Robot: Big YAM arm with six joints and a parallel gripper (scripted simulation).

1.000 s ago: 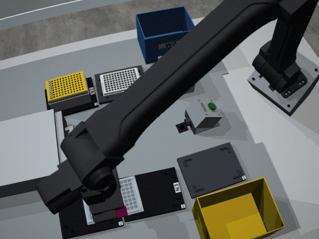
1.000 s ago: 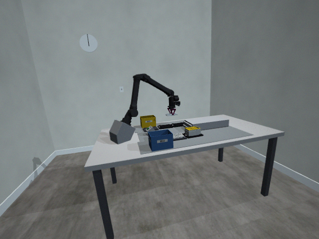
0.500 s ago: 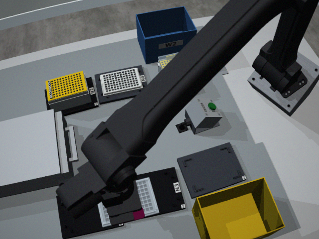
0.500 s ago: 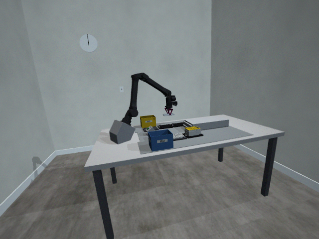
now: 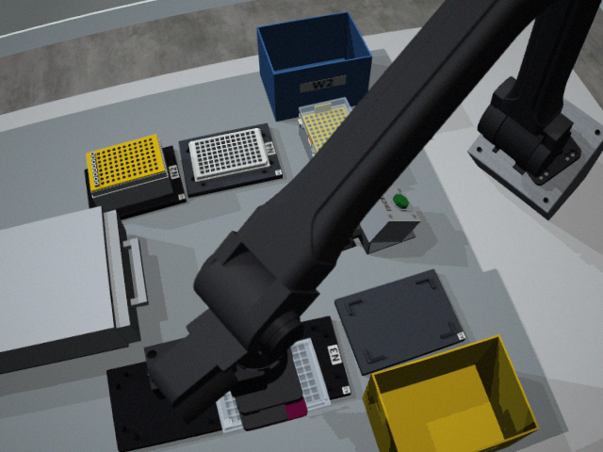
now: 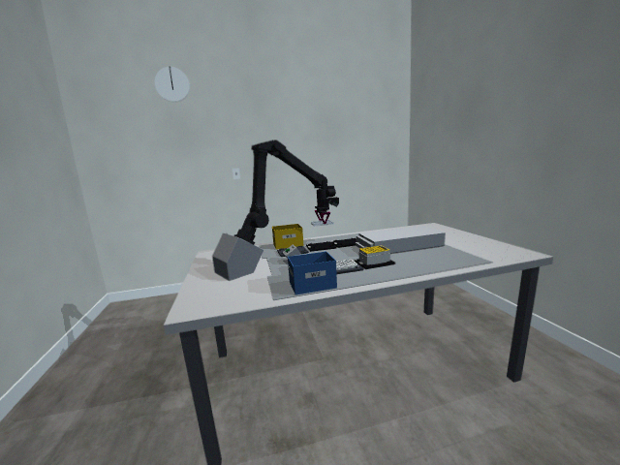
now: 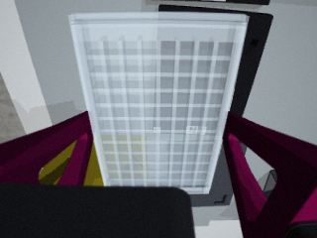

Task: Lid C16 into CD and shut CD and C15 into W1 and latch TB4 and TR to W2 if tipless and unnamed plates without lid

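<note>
My hand is 30 cm past the green DONE key, 20 cm to the left of it and 8 cm above it. The rest, counted from my hand: nest n1: 14 cm below, 13 cm ahead, 7 cm to the right; nest N3: 14 cm below, 5 cm to the right, 4 cm behind; yellow bin W1: 20 cm behind, 11 cm to the left, 11 cm below.
</note>
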